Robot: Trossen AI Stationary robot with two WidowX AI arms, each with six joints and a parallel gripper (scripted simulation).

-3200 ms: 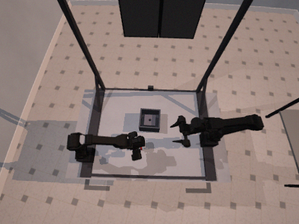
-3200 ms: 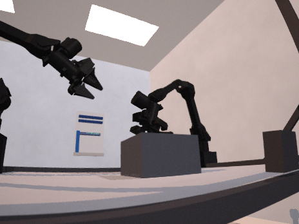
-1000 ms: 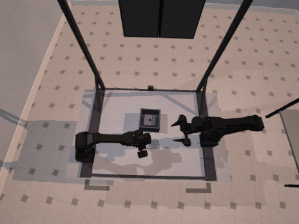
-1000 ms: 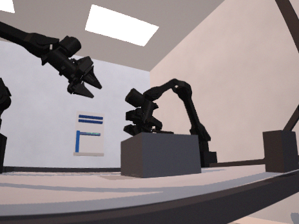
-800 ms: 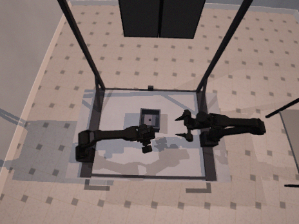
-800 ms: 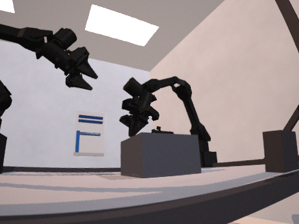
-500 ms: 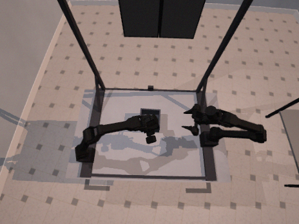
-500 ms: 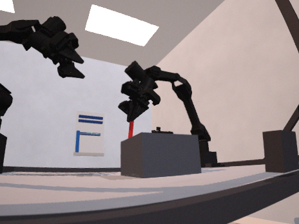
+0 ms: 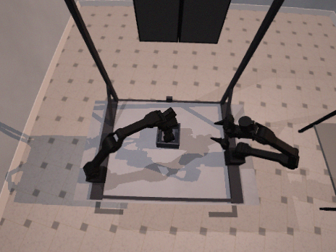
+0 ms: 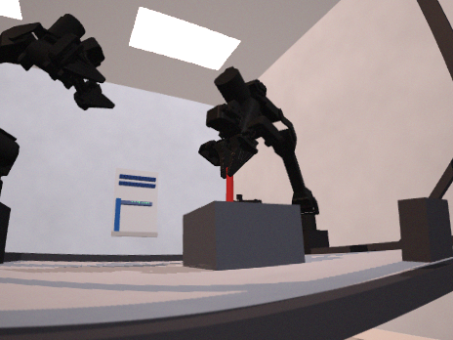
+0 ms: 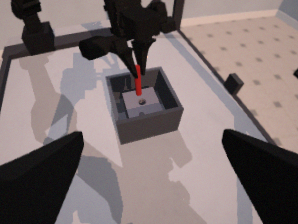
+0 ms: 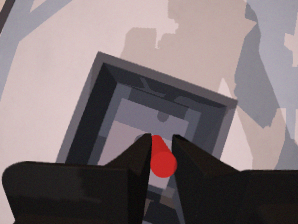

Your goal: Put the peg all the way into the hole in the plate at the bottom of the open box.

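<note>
Now: right hand 5 cm above the red peg. From my right hand the other things lie so: box: 1 cm behind, 17 cm below; then grey plate: 1 cm behind, 15 cm below.
</note>
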